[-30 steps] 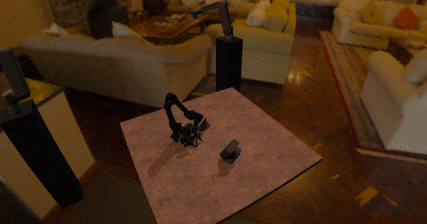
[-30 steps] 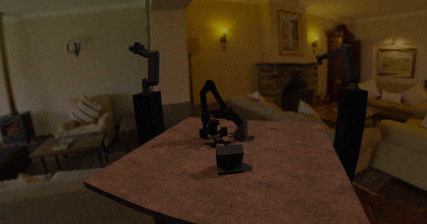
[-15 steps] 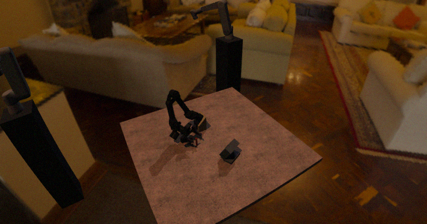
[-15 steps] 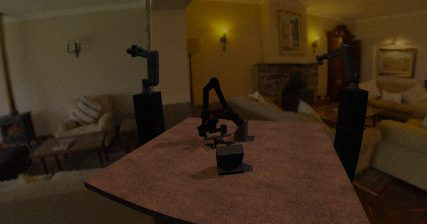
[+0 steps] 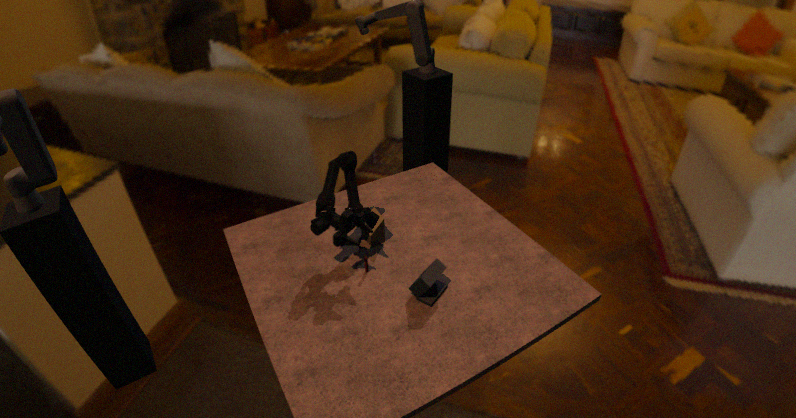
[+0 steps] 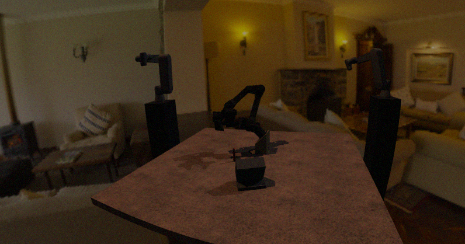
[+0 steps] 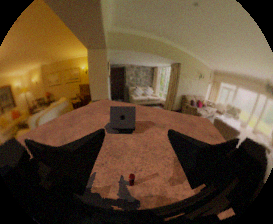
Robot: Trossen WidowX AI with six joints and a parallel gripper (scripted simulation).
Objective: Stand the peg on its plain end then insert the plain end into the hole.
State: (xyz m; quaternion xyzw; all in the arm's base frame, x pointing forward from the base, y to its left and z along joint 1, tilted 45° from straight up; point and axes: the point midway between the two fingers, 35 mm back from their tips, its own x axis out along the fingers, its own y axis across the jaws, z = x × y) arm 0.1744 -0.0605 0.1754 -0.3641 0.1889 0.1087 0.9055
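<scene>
Right now the red peg is 15 cm below my gripper tip and 2 cm behind it. The rest, counted from my gripper tip: sloped panel (23 cm ahead, 14 cm to the left, 13 cm below).
</scene>
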